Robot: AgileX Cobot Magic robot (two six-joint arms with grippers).
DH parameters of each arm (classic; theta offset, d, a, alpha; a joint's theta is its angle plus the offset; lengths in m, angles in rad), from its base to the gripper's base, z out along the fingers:
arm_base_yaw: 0 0.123 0 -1.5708
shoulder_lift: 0.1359 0 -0.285 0
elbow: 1.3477 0 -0.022 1.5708
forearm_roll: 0 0.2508 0 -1.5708
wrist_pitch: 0 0 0.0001 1.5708
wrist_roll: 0 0.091 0 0
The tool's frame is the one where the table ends.
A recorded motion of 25 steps. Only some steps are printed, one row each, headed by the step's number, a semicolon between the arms.
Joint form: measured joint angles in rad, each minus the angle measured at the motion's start. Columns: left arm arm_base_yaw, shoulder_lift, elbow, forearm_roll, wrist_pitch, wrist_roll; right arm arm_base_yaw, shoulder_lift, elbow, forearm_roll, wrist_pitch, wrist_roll.
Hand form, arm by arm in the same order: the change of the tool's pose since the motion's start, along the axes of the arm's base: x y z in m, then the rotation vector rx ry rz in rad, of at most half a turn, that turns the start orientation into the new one. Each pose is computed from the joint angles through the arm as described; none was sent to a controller.
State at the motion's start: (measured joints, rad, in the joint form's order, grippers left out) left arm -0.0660 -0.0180 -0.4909 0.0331 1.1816 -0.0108; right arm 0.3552 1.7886 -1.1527 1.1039 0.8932 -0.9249
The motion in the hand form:
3: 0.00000 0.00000 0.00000 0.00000 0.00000 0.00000; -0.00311 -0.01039 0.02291 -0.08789 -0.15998 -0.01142
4: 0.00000 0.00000 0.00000 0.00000 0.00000 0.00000; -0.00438 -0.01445 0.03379 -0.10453 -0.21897 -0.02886
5: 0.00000 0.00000 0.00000 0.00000 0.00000 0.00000; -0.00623 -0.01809 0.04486 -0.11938 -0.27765 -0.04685
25: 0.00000 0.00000 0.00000 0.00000 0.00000 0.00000; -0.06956 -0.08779 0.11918 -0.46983 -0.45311 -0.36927
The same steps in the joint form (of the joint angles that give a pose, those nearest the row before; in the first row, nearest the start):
3: 0.0000 0.0000 0.0000 0.0000 0.0000 0.0000; -0.0003 -0.0845 0.0000 -0.1226 -0.0838 0.0110
4: 0.0000 0.0000 0.0000 0.0000 0.0000 0.0000; -0.0021 -0.1193 0.0000 -0.1513 -0.1160 0.0153
5: 0.0000 0.0000 0.0000 0.0000 0.0000 0.0000; -0.0021 -0.1541 0.0000 -0.1795 -0.1484 0.0210
25: 0.0000 0.0000 0.0000 0.0000 0.0000 0.0000; -0.0060 -0.5432 0.0677 -0.9931 -0.1502 0.7459

